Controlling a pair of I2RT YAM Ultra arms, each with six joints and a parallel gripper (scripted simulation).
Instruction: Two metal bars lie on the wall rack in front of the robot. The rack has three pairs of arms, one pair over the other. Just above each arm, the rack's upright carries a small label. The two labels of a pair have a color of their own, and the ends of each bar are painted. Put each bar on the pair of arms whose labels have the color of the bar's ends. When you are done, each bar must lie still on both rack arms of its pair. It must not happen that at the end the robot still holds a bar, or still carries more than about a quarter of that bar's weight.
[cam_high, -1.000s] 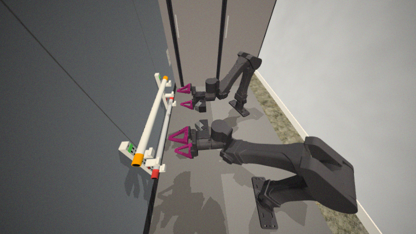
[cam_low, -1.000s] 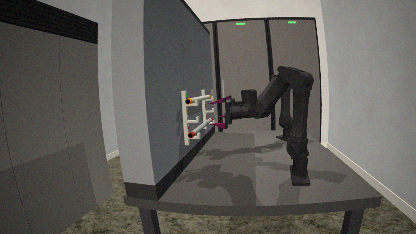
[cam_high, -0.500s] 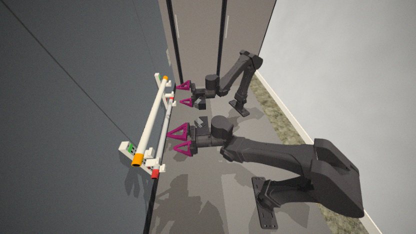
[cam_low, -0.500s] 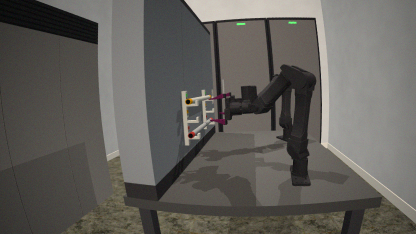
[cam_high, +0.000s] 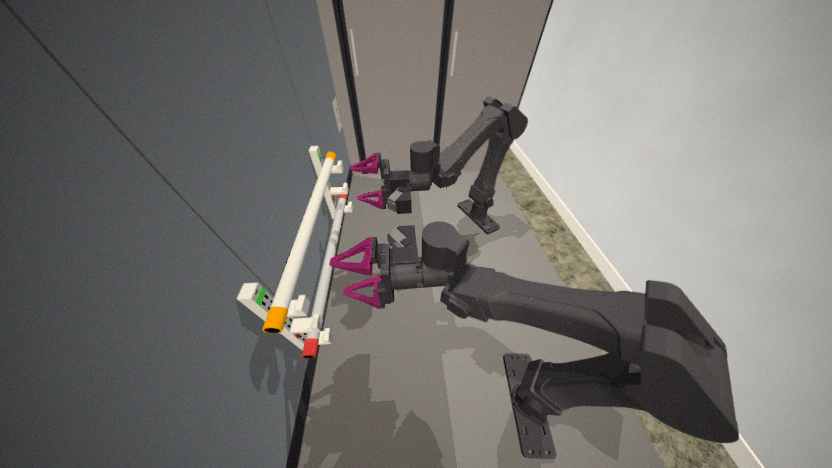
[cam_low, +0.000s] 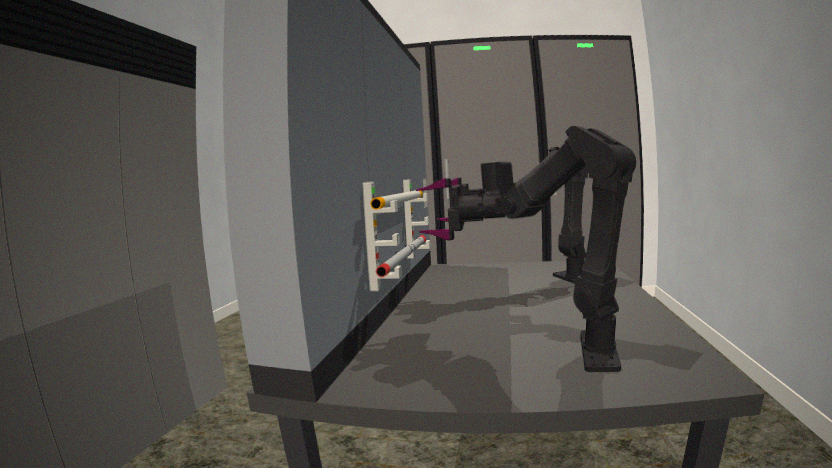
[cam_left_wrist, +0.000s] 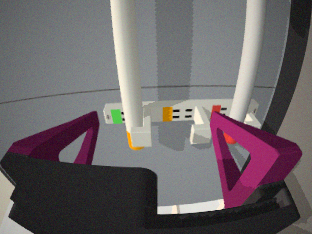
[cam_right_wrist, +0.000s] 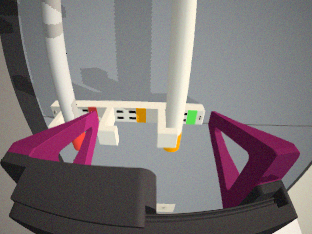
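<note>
Now: right hand 15 cm to the right of the orange-ended bar, 7 cm short of it and 3 cm below it. The rest, counted from my right hand: grey wall panel: 17 cm ahead, 14 cm above, 13 cm to the left; then red-ended bar: 14 cm to the left, 12 cm below, 7 cm ahead.
Now: the orange-ended bar 140 mm to the right of my left hand, 90 mm ahead of it and 30 mm above it. The rest, counted from my left hand: grey wall panel: 190 mm ahead, 160 mm to the right, 140 mm above; then red-ended bar: 150 mm to the right, 120 mm below, 90 mm ahead.
</note>
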